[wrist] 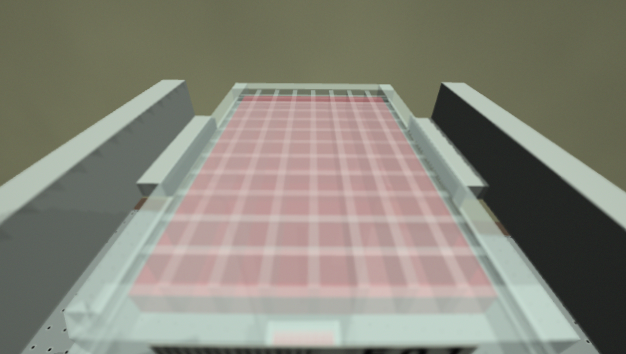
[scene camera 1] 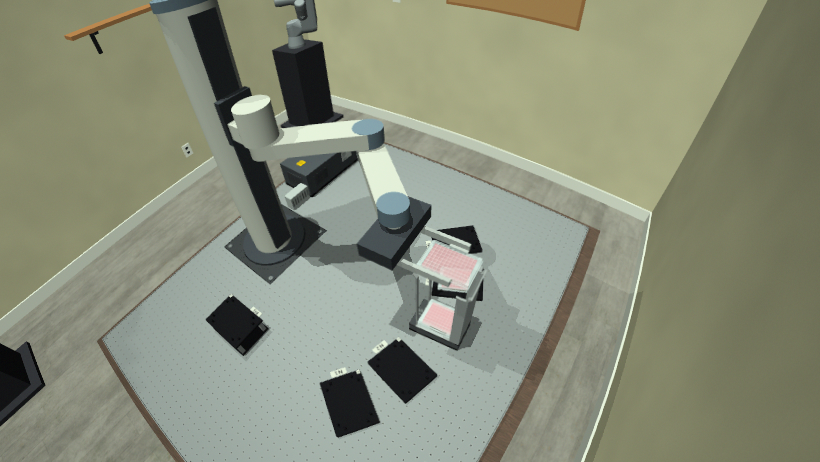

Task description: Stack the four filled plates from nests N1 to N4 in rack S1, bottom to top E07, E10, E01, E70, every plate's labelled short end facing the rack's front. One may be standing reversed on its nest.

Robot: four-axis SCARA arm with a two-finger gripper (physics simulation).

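Places are measured from the arm's base along level axes (x ahead, y down, z left), in millimetres.
Pixels of known places: gripper, fingertip midpoint: [wrist: 313, 105] [scene camera 1: 460, 265]; arm's base, origin of the base link: [scene camera 1: 274, 241].
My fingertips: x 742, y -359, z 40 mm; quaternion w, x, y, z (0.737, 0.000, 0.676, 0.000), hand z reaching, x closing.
Note:
Ahead of a thing's pixels: the offset from my fingertips to its middle. "pt": to the spot under its first point.
My gripper [scene camera 1: 460, 264] [wrist: 313, 105] is shut on a clear plate with pink wells {dx -25, dy +10, dz -2 mm} [scene camera 1: 450, 259] [wrist: 313, 200], gripped by its long sides and held level above rack S1 {dx -32, dy +200, dz +5 mm} [scene camera 1: 464, 318]. Its labelled short end is nearest the camera in the wrist view; the label is cut off at the bottom edge. Another pink-filled plate {dx -25, dy +284, dz +6 mm} [scene camera 1: 438, 317] lies low in the rack, its label not readable. Nests N1 {dx -113, dy +335, dz -337 mm} [scene camera 1: 349, 404] and N2 {dx -51, dy +335, dz -172 mm} [scene camera 1: 402, 370] are bare. A black nest {pt dx +49, dy +56, dz -5 mm} [scene camera 1: 475, 290] behind the rack is mostly hidden by the held plate, so its contents are unclear.
A bare black nest {dx -549, dy +311, dz -373 mm} [scene camera 1: 234, 323] stands at the left. Another black nest [scene camera 1: 472, 234] is partly hidden behind the fingers. The arm's column [scene camera 1: 252, 172] stands at the back left, beside a dark cabinet {pt dx -774, dy +278, dz +284 mm} [scene camera 1: 321, 175]. A black pedestal [scene camera 1: 304, 86] stands behind.

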